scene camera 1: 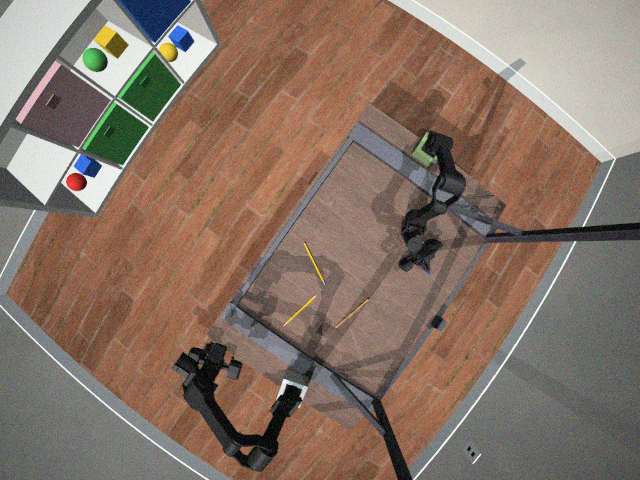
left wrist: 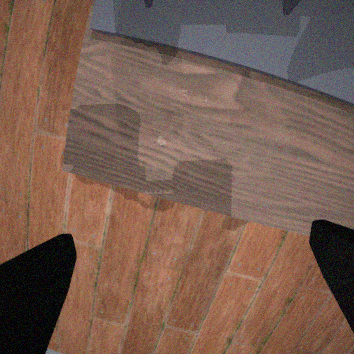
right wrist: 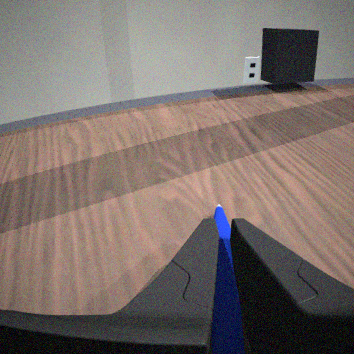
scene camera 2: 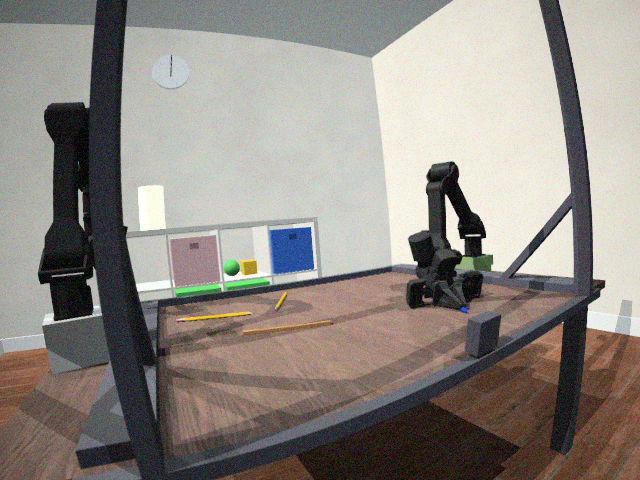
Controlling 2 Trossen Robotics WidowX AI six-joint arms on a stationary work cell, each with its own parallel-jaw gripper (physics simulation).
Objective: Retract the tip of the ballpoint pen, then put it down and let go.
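Places are measured from the left arm's base along level axes (x ahead, y up, z right), in centimetres.
Pixels of known places: left gripper, fingertip midpoint: point(left wrist: 193, 240); right gripper, fingertip midpoint: point(scene camera 1: 428, 270) point(right wrist: 221, 229) point(scene camera 2: 463, 306); left arm's base, link origin: point(scene camera 1: 291, 393) point(scene camera 2: 73, 314); right arm's base, link origin: point(scene camera 1: 431, 147) point(scene camera 2: 473, 255).
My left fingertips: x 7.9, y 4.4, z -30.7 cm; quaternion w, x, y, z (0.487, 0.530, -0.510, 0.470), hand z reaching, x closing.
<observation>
For each thing: its middle in the pictures, then the offset to it from my left fingertips. Level surfaces: height alone.
- blue ballpoint pen, body centre: point(scene camera 2: 451, 304) point(scene camera 1: 421, 260) dx +59.3, dy -12.1, dz +63.2 cm
- brownish, body centre: point(scene camera 2: 287, 328) point(scene camera 1: 352, 313) dx +29.5, dy -12.2, dz +43.2 cm
- table, surface height: dy -12.5 cm
- dark box, body centre: point(right wrist: 289, 54) point(scene camera 2: 483, 333) point(scene camera 1: 439, 323) dx +37.2, dy -9.4, dz +78.8 cm
The blue ballpoint pen point(scene camera 1: 428, 271) point(scene camera 2: 464, 310) point(right wrist: 221, 223) lies between the fingers of my right gripper point(scene camera 1: 424, 263) point(scene camera 2: 459, 303) point(right wrist: 221, 229), which is shut on it. The pen's front end sticks out past the fingertips, with a small pale tip showing at its point in the right wrist view. The rest of the pen is mostly hidden by the fingers and the arm. The right gripper is low at the table top, toward the right of both scene views. My left gripper point(scene camera 1: 207, 364) point(left wrist: 193, 240) is open and empty, beyond the table's left end.
Three pencils, two yellow point(scene camera 1: 314, 263) point(scene camera 1: 299, 310) point(scene camera 2: 280, 300) point(scene camera 2: 214, 316) and one brownish point(scene camera 1: 352, 312) point(scene camera 2: 286, 327), lie on the table point(scene camera 1: 351, 206) point(scene camera 2: 310, 372). A dark box point(scene camera 1: 438, 322) point(scene camera 2: 482, 334) point(right wrist: 289, 55) stands at the table's edge. Frame posts point(scene camera 2: 107, 155) point(scene camera 2: 568, 118) rise at the table's corners.
</observation>
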